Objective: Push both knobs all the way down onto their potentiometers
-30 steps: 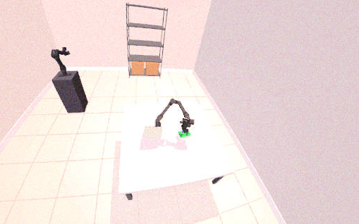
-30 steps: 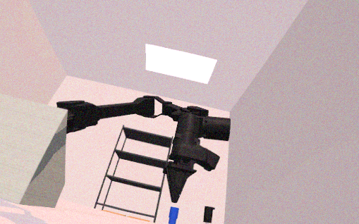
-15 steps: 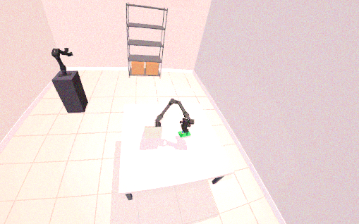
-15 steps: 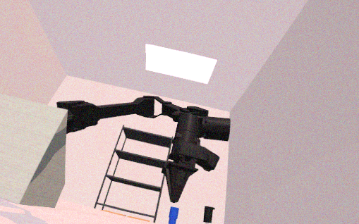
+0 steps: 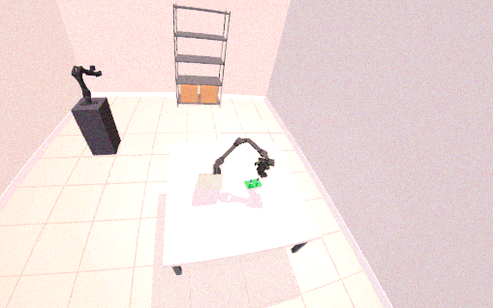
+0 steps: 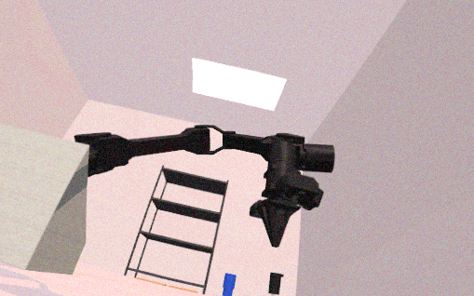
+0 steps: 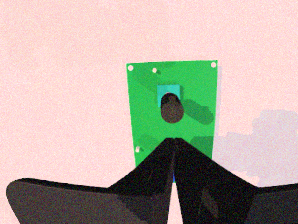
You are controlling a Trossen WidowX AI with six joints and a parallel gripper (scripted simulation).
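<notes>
My gripper tip is now 10 mm short of the black knob and 60 mm above it. Round my gripper tip: blue knob: 70 mm behind, 10 mm to the right, 70 mm below.
</notes>
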